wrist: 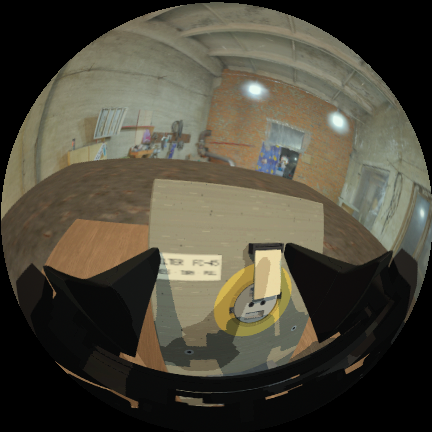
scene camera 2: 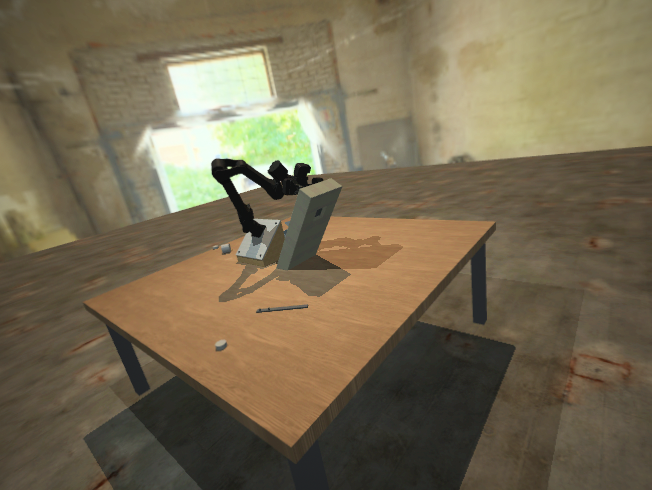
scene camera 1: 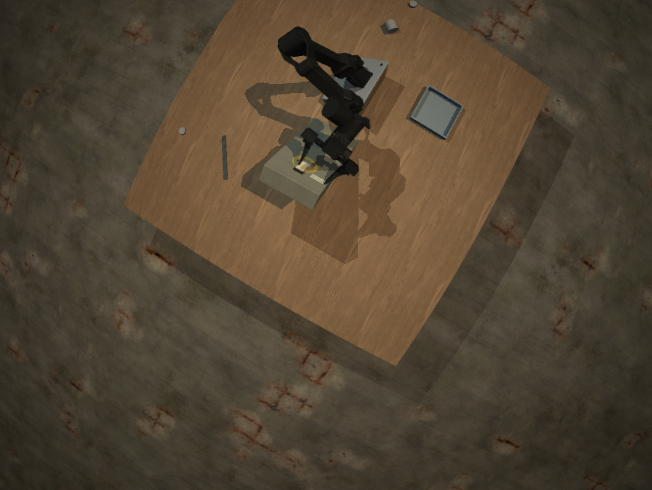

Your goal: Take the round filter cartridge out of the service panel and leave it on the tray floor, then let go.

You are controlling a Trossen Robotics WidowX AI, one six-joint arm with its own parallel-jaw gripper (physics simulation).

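The grey-green service panel [scene camera 1: 288,183] [scene camera 2: 306,229] [wrist: 200,210] stands tilted on the table. A yellow ring [wrist: 223,305] on its face surrounds the round grey filter cartridge [wrist: 243,306], which sits in the panel. A cream flap [scene camera 1: 302,166] [wrist: 267,275] at a black bracket covers the cartridge's upper right part in the wrist view. My gripper [scene camera 1: 314,172] [wrist: 223,253] is wide open and empty in front of the panel face, the cartridge lying toward its right finger in the wrist view. Scene camera 2 sees the panel's back, which hides the fingertips. The tray [scene camera 1: 436,112] lies apart, to the right.
A cream label [wrist: 192,267] is on the panel face. A grey bar [scene camera 1: 225,158] [scene camera 2: 282,308] and a small white disc [scene camera 1: 181,130] [scene camera 2: 220,345] lie on the table [scene camera 1: 368,305] [scene camera 2: 200,337]. A short grey cylinder [scene camera 1: 390,26] [scene camera 2: 226,248] lies beyond the robot's base.
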